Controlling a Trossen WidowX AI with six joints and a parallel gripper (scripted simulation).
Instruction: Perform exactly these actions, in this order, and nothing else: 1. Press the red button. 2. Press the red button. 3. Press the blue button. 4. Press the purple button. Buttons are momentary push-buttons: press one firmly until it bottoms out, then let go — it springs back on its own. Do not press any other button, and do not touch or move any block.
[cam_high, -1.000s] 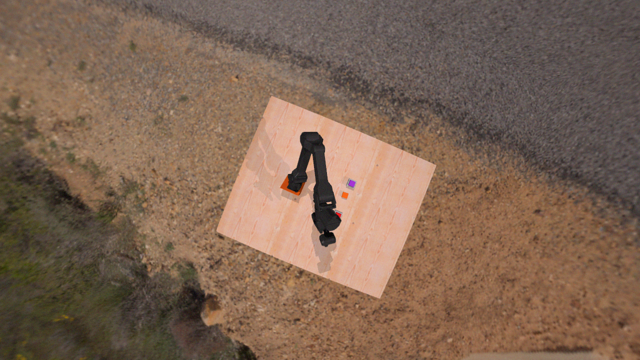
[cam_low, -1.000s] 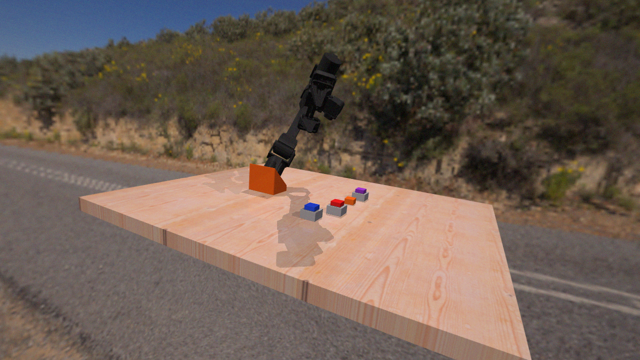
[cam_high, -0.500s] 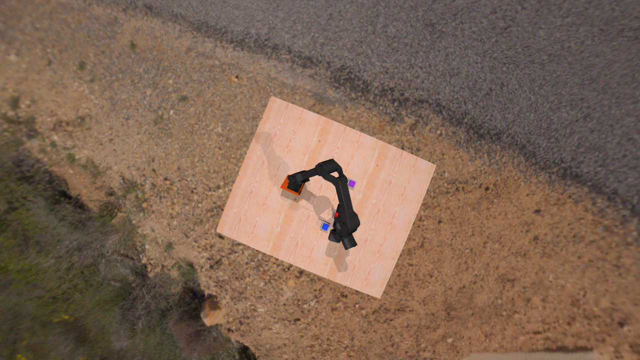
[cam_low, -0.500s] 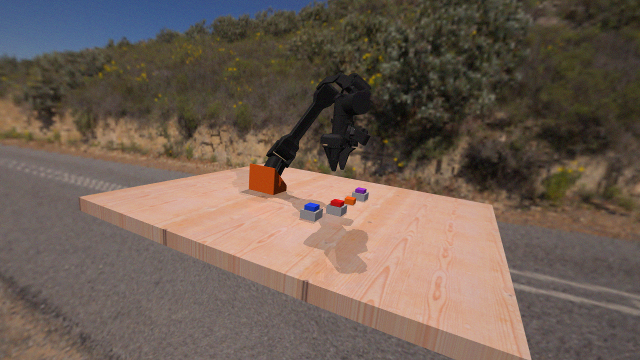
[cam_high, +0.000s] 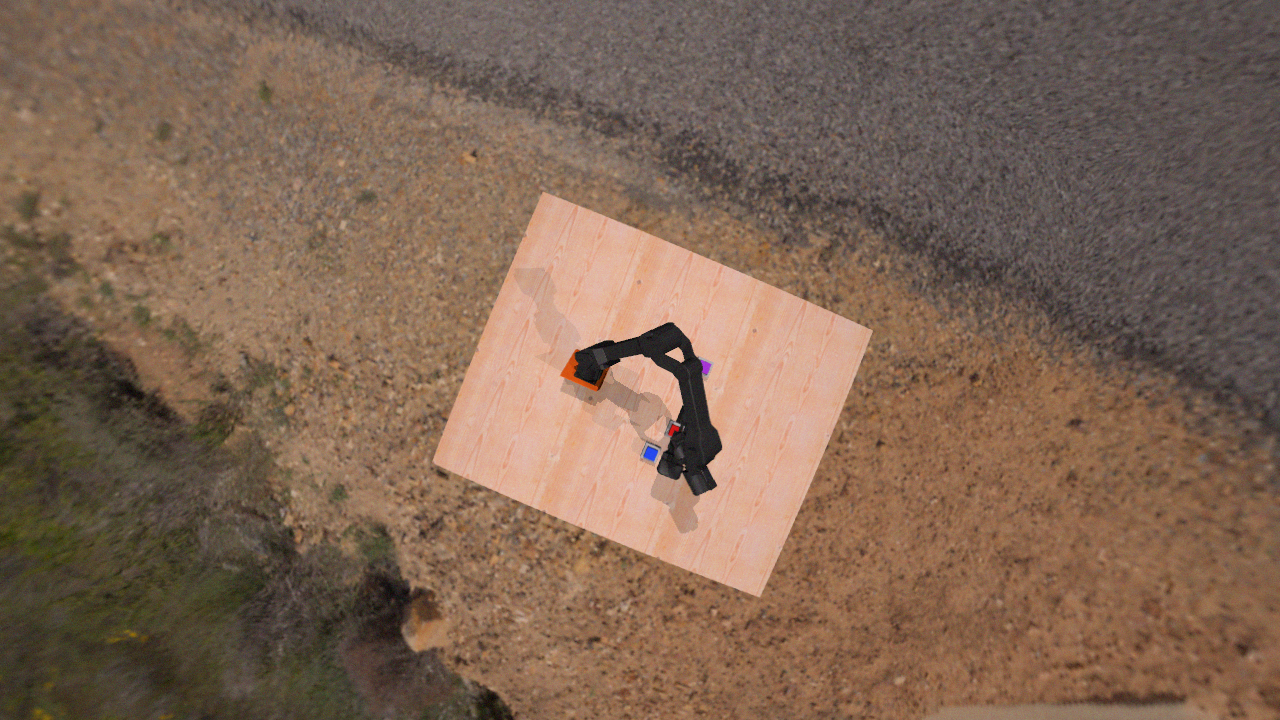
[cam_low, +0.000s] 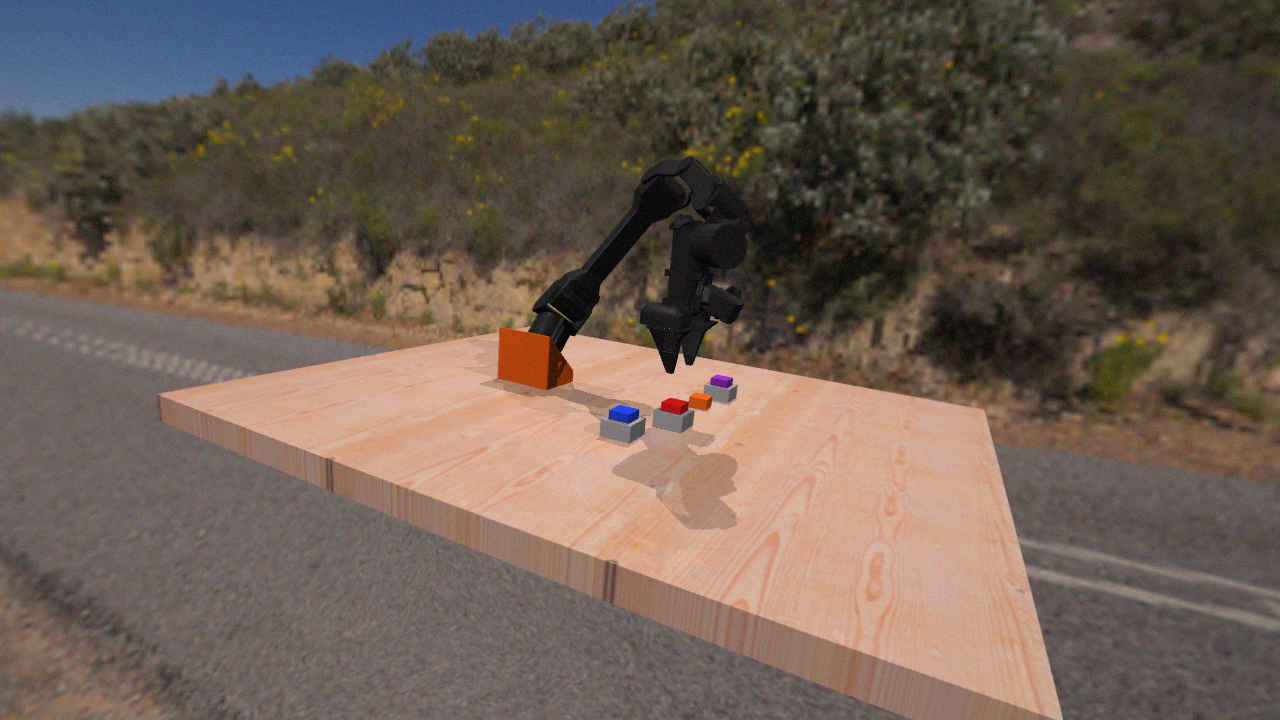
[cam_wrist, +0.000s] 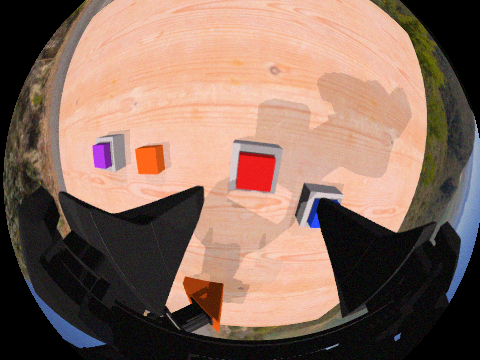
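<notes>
Now: the red button 6 cm below my gripper tip. Round my gripper tip: blue button 9 cm to the right, 6 cm below, 4 cm behind; small orange block 13 cm to the left, 8 cm below, 1 cm behind; purple button 21 cm to the left, 6 cm below.
</notes>
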